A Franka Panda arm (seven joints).
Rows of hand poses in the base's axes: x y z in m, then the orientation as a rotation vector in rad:
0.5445, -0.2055, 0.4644, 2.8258, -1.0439, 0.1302
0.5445, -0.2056, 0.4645, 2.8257, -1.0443, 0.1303
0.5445, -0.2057, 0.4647, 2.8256, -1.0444, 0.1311
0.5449, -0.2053, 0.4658, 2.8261, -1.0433, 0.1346
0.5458, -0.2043, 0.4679, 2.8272, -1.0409, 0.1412
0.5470, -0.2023, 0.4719, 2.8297, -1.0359, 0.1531
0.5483, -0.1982, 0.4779, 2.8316, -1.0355, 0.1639
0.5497, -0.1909, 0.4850, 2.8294, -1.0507, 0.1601
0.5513, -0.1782, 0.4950, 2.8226, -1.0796, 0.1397
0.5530, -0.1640, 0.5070, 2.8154, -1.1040, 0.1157
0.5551, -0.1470, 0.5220, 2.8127, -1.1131, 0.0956
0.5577, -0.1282, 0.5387, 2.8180, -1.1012, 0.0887
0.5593, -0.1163, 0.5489, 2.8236, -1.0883, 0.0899
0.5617, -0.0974, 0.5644, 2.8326, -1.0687, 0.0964
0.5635, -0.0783, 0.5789, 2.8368, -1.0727, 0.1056
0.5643, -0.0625, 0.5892, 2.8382, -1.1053, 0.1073
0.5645, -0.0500, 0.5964, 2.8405, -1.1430, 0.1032
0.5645, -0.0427, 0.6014, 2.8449, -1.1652, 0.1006
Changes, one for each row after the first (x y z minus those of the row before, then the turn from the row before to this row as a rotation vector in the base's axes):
0.0000, -0.0001, 0.0001, 0.0000, -0.0001, -0.0003
0.0000, -0.0001, 0.0002, -0.0002, -0.0005, -0.0001
0.0004, 0.0004, 0.0011, -0.0006, -0.0022, 0.0010
0.0009, 0.0010, 0.0021, -0.0011, -0.0041, 0.0020
0.0012, 0.0020, 0.0040, -0.0017, -0.0075, 0.0042
0.0013, 0.0041, 0.0060, -0.0004, -0.0073, 0.0012
0.0014, 0.0073, 0.0071, 0.0040, 0.0007, -0.0099
0.0016, 0.0127, 0.0100, 0.0079, 0.0103, -0.0200
0.0017, 0.0142, 0.0120, 0.0071, 0.0132, -0.0176
0.0021, 0.0170, 0.0150, 0.0051, 0.0119, -0.0070
0.0026, 0.0188, 0.0167, 0.0020, 0.0047, 0.0083
0.0016, 0.0119, 0.0102, 0.0002, -0.0003, 0.0093
0.0024, 0.0189, 0.0155, -0.0001, -0.0036, 0.0145
0.0018, 0.0191, 0.0145, 0.0032, -0.0076, -0.0010
0.0008, 0.0158, 0.0103, 0.0122, -0.0066, -0.0191
0.0002, 0.0125, 0.0072, 0.0162, -0.0042, -0.0219
0.0000, 0.0073, 0.0050, 0.0124, -0.0034, -0.0120

